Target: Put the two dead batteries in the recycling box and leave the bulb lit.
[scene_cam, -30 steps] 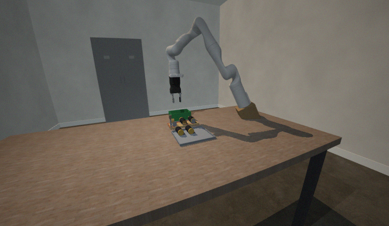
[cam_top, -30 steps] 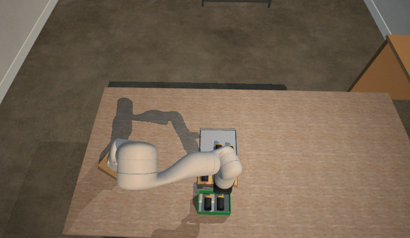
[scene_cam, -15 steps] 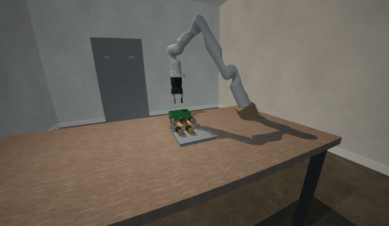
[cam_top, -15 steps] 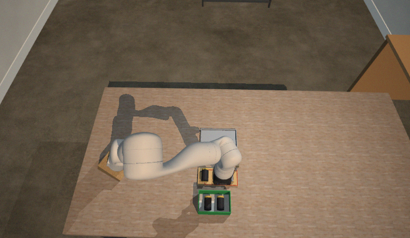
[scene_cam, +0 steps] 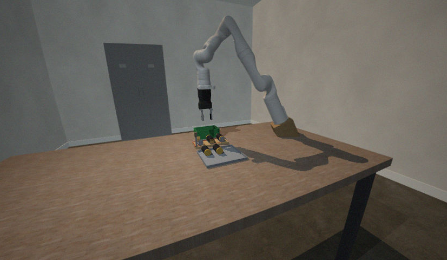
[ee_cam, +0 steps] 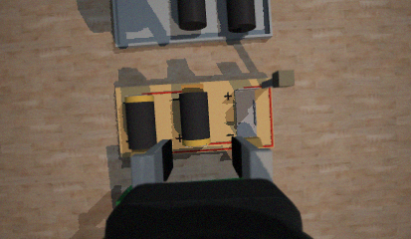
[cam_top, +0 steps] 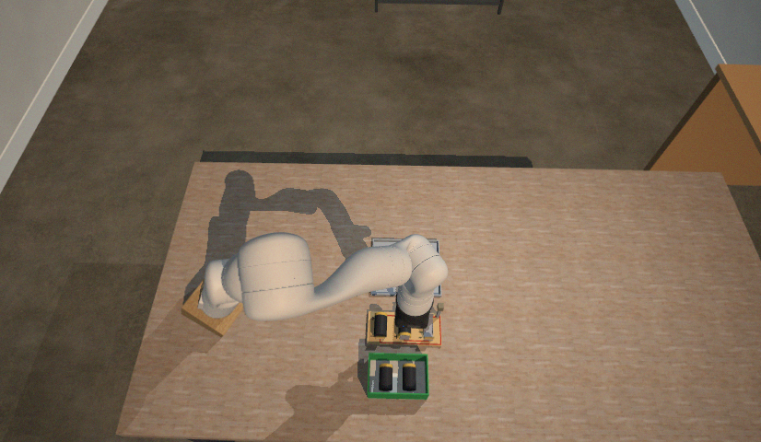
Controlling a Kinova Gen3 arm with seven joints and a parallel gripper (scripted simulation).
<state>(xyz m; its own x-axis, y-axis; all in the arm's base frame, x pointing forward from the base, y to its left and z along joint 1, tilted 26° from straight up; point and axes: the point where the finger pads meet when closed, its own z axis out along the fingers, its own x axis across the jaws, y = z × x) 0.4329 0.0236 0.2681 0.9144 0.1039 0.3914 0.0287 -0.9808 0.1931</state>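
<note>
Right now my hand is 210 mm to the right of the grey tray, 150 mm above it and 20 mm past it. The rest, counted from my hand: green recycling box 140 mm below, 120 mm to the right, 20 mm behind.
</note>
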